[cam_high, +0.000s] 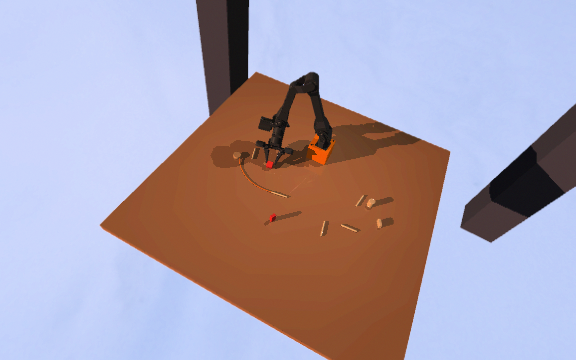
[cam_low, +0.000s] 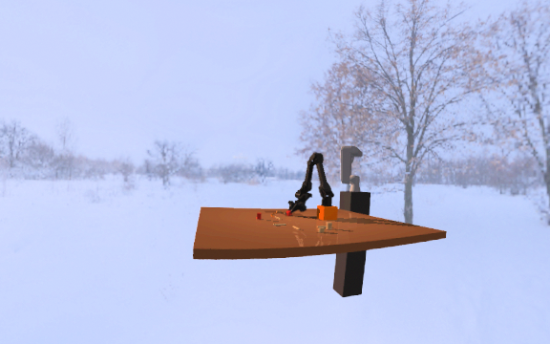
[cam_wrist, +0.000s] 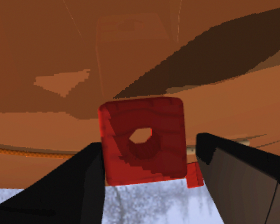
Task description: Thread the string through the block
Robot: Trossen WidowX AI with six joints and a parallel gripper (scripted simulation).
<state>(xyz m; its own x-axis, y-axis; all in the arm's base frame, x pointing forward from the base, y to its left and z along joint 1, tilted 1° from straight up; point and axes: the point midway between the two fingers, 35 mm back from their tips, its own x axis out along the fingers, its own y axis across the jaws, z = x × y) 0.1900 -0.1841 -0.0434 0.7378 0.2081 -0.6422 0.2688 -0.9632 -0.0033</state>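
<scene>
My gripper tip is 10 mm above the red block. Also, from my gripper tip: thin wooden stick 120 mm ahead, 110 mm to the left, 20 mm below; red object 250 mm ahead, 160 mm to the left, 10 mm below; round wooden button 180 mm to the right, 30 mm ahead, 20 mm below.
</scene>
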